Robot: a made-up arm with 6 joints.
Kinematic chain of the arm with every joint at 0, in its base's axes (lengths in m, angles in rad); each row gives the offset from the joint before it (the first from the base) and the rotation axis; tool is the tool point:
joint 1: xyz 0 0 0.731 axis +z
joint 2: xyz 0.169 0 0 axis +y
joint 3: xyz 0 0 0.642 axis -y
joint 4: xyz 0 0 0.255 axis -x
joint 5: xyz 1.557 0 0 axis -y
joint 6: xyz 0.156 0 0 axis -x
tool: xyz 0 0 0
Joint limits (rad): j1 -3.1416..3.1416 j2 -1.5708..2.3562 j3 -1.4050..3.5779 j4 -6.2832..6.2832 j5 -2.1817..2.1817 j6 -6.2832..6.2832
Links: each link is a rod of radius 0.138 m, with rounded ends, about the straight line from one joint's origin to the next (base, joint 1, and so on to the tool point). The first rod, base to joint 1, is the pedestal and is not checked.
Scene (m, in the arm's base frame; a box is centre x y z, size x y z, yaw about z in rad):
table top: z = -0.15
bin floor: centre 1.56 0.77 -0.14 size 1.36 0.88 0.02 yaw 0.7
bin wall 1: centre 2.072 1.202 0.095 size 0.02 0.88 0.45 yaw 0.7
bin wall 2: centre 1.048 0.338 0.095 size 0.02 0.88 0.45 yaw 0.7
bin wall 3: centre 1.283 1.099 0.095 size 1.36 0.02 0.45 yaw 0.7
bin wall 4: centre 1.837 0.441 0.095 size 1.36 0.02 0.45 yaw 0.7
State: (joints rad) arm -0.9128 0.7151 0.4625 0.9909 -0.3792 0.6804
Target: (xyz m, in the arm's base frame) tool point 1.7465 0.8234 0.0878
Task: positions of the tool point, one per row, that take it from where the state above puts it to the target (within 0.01 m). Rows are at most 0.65 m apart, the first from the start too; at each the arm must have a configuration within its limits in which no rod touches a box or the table.
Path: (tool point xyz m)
1: 1.7686 -1.3689 0.9471
2: 2.0131 -0.8126 0.8849
3: 2.0854 -0.2277 0.8198
4: 1.9899 0.3333 0.7523
5: 1.7465 0.8235 0.6824
6: 1.7698 0.8351 0.3911
7: 1.7465 0.8235 0.0878

